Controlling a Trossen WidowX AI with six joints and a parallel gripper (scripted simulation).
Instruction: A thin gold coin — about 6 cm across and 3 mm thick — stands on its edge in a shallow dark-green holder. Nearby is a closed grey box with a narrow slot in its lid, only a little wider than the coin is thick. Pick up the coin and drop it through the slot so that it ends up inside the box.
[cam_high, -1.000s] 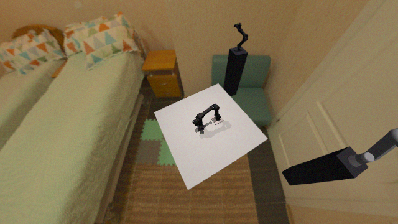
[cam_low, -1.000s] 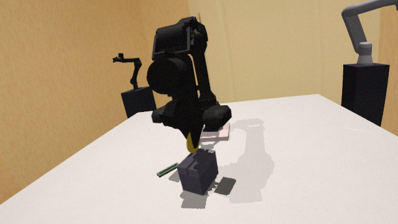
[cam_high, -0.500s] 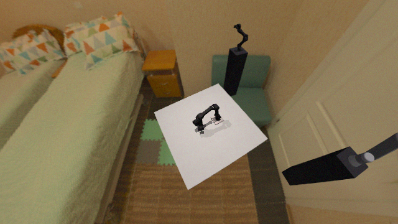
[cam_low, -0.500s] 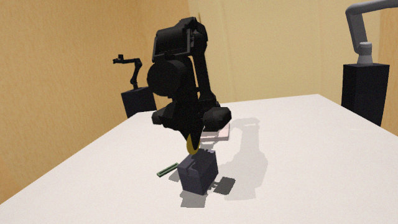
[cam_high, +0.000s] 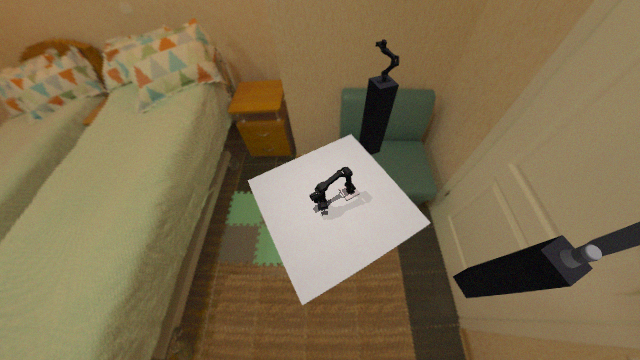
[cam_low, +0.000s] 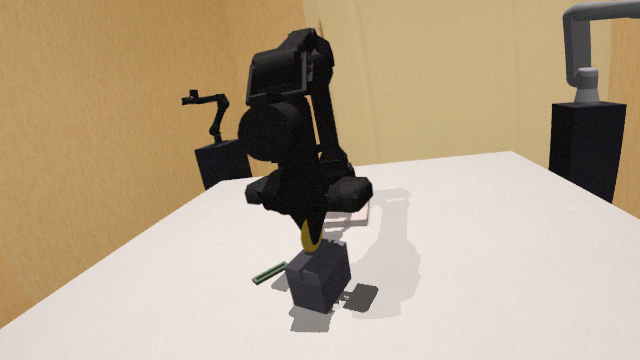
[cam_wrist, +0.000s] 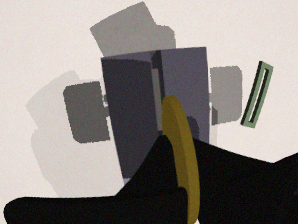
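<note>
The coin lies 2 cm above my gripper tip.
</note>
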